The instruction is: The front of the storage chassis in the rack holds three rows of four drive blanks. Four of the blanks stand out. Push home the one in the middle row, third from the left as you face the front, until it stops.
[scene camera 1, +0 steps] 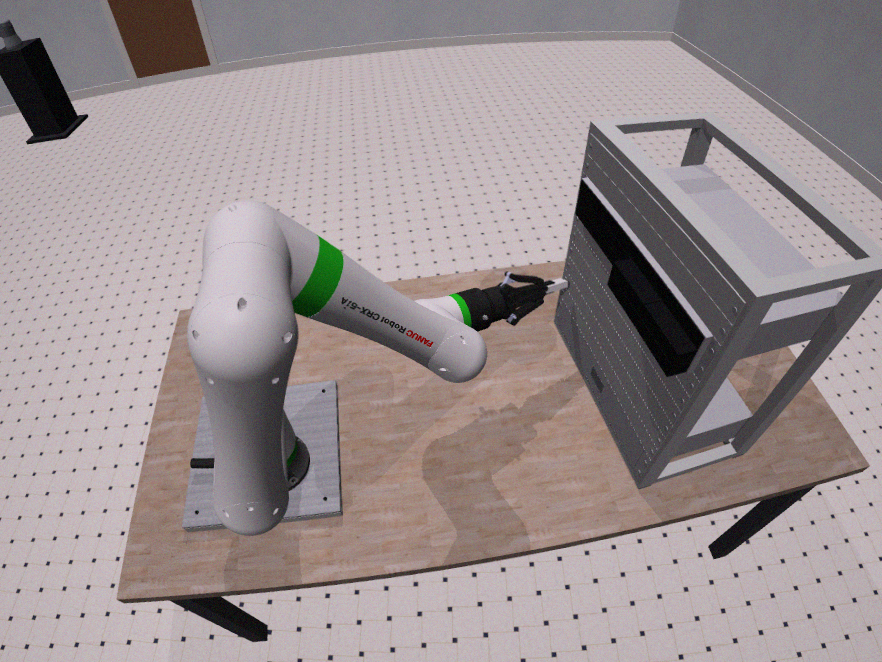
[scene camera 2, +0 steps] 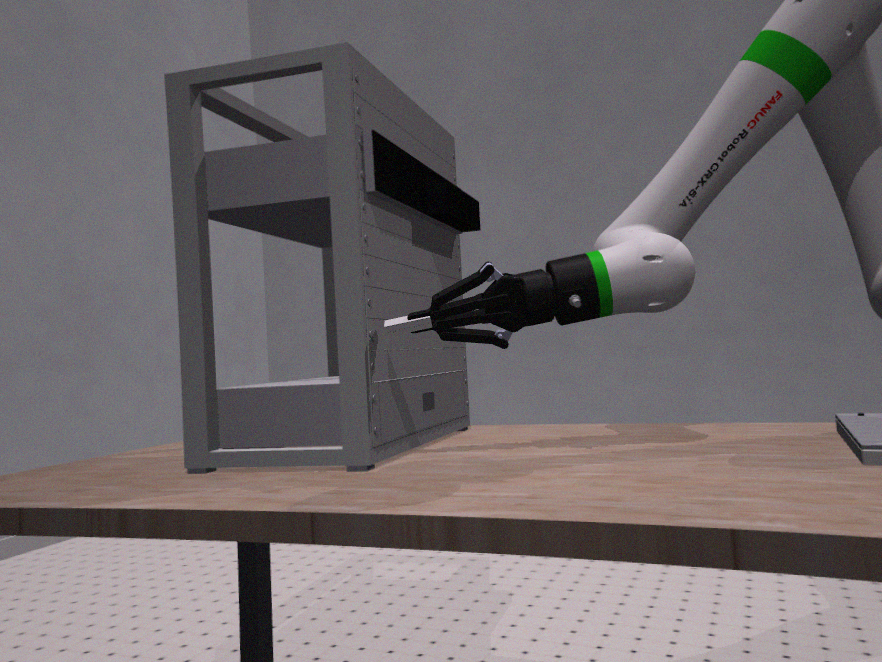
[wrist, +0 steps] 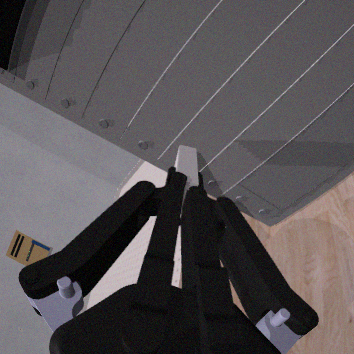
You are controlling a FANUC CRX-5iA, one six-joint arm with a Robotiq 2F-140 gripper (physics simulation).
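Places are measured from the arm's base along level axes (x ahead, y left, z up), in centimetres.
Pixels of known places: gripper, between the fingertips: (scene camera 1: 563,282) (scene camera 2: 385,328) (wrist: 184,159).
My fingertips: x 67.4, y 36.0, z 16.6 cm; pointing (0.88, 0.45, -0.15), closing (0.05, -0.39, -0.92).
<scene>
Behind a point stands the place of what it marks.
The storage chassis (scene camera 1: 594,213) @[x 68.7, y 29.4, z 41.3 cm] (scene camera 2: 420,181) @[x 71.1, y 17.5, z 41.3 cm] shows as a black front across the upper part of the rack; its dark edge (wrist: 7,30) @[x 68.0, y 32.8, z 37.0 cm] is at the wrist view's top left. Darker blocks (scene camera 1: 651,309) @[x 71.3, y 2.5, z 41.7 cm] stand out along its lower part; single blanks and their rows cannot be told apart. My gripper (scene camera 1: 547,289) (scene camera 2: 420,322) (wrist: 184,159) @[x 67.4, y 36.0, z 16.6 cm] is shut, with a pale narrow bar (scene camera 1: 557,285) (scene camera 2: 396,321) (wrist: 187,157) sticking out past its fingertips. The bar points at the grey panels below the chassis, near the rack's left edge as faced. Contact with the panels cannot be told.
The grey rack (scene camera 1: 737,324) @[x 78.1, y -8.7, z 50.0 cm] (scene camera 2: 349,249) @[x 69.7, y 40.5, z 27.7 cm] stands on the wooden table (scene camera 1: 398,527) @[x 26.8, y -14.0, z -2.7 cm] (scene camera 2: 605,491) @[x 33.7, y 47.0, z -2.7 cm]. Flat grey panels (scene camera 1: 605,342) @[x 72.8, y 16.8, z 16.6 cm] (scene camera 2: 427,356) @[x 73.2, y 14.8, z 12.4 cm] (wrist: 240,100) @[x 70.3, y 29.1, z 16.1 cm] with screw heads fill its front below the chassis. The arm's base plate (scene camera 1: 320,456) @[x 9.6, y 1.8, z -0.1 cm] is at the table's other end.
</scene>
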